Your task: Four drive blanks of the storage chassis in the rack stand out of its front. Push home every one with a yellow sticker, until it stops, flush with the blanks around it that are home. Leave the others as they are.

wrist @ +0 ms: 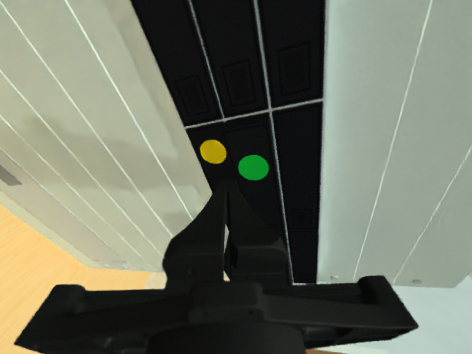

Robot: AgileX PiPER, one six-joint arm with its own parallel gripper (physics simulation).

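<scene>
A black blank with a yellow sticker (213,151) is at the left of the lower row in the chassis front. Beside it on the right is a black blank with a green sticker (253,167); its upper edge shows a dark step below the pale seam, so it looks proud. How far the yellow-stickered blank stands out is hard to tell. My gripper (227,189) is shut with nothing visible between its fingertips. The tips are just below and between the two stickers, and the fingers hide the lower parts of both blanks. Whether they touch a blank cannot be told.
A black blank without a sticker (299,160) is right of the green-stickered one. Three black blanks with square outlines, one of them at the right (294,67), form the row above. Pale grey panels (125,125) (380,125) flank the blanks. A wood-coloured surface (35,260) shows at lower left.
</scene>
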